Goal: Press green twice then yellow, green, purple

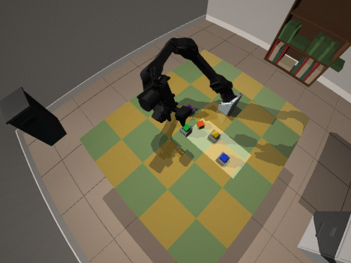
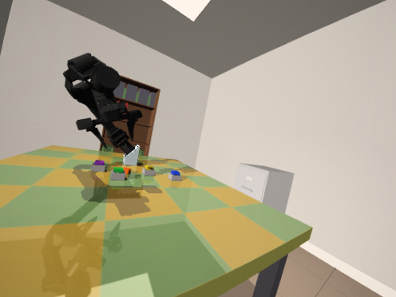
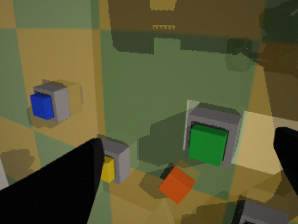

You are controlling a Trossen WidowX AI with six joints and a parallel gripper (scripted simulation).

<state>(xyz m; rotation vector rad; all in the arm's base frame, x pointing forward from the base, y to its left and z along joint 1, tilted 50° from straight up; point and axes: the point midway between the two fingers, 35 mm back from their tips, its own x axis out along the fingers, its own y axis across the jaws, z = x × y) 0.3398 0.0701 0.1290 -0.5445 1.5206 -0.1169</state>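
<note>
The green button lies 60 mm behind my gripper tip, 10 mm to the left of it and 100 mm below it. The rest, counted from my gripper tip: blue button: 100 mm behind, 250 mm to the left, 100 mm below; then yellow button: 150 mm behind, 130 mm to the left, 100 mm below; then orange block: 140 mm behind, 30 mm to the left, 130 mm below.
</note>
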